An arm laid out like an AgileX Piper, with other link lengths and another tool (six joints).
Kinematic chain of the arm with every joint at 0, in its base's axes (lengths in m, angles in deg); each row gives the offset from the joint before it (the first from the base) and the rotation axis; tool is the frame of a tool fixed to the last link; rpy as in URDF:
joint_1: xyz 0 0 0.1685 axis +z
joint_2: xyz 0 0 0 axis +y
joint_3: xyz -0.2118 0 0.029 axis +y
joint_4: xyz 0.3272 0 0.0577 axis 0.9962 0 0.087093
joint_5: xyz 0 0 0 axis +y
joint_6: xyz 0.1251 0 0.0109 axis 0.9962 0 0.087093
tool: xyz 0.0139 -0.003 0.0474 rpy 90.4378 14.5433 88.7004
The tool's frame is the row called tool.
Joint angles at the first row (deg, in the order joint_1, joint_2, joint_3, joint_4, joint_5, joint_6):
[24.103, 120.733, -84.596, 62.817, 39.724, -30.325]
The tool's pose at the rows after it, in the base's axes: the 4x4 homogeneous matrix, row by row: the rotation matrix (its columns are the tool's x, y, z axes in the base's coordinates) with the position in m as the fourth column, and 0 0 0 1 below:
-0.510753, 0.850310, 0.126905, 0.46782; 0.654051, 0.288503, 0.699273, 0.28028; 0.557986, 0.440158, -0.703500, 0.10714; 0, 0, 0, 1
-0.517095, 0.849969, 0.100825, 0.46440; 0.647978, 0.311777, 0.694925, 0.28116; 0.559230, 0.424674, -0.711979, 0.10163; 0, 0, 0, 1
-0.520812, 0.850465, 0.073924, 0.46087; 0.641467, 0.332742, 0.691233, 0.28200; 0.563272, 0.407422, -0.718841, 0.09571; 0, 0, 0, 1
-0.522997, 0.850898, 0.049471, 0.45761; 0.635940, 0.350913, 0.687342, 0.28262; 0.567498, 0.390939, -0.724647, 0.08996; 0, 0, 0, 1
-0.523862, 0.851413, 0.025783, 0.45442; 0.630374, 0.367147, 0.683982, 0.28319; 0.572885, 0.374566, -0.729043, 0.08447; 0, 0, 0, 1
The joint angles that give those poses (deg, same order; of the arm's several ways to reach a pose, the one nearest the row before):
[24.103, 120.997, -84.597, 61.899, 40.723, -30.324]
[24.103, 121.452, -84.596, 61.087, 41.868, -30.326]
[24.103, 121.973, -84.598, 60.452, 43.032, -30.324]
[24.103, 122.493, -84.595, 59.915, 44.054, -30.326]
[24.103, 123.006, -84.597, 59.485, 45.046, -30.324]

